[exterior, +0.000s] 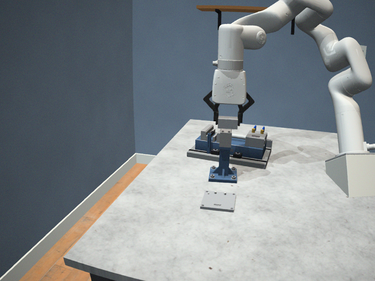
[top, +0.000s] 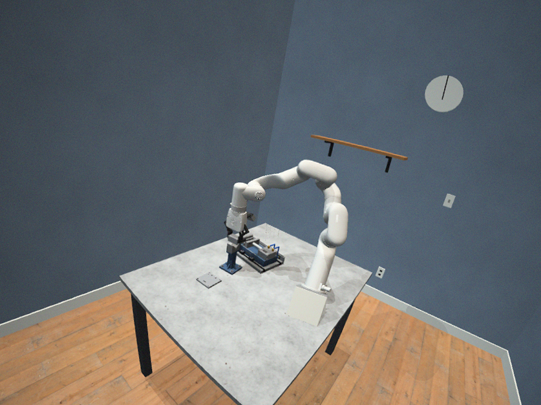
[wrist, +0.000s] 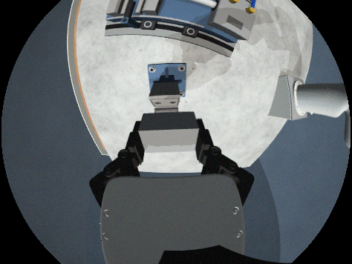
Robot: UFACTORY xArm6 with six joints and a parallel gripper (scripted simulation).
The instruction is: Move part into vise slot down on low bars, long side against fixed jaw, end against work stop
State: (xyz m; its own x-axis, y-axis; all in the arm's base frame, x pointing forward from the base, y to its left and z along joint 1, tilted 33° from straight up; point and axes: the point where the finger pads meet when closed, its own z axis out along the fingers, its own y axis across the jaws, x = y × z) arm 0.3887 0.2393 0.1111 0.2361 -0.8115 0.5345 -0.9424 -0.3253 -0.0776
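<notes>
The fixed jaw lies 200 mm to the right of my hand, 130 mm ahead of it and 120 mm below it. Also, from my hand: work stop post (140 mm below, 130 mm to the right, 100 mm ahead); then part (20 mm below); then work stop (150 mm to the right, 110 mm below, 100 mm ahead).
</notes>
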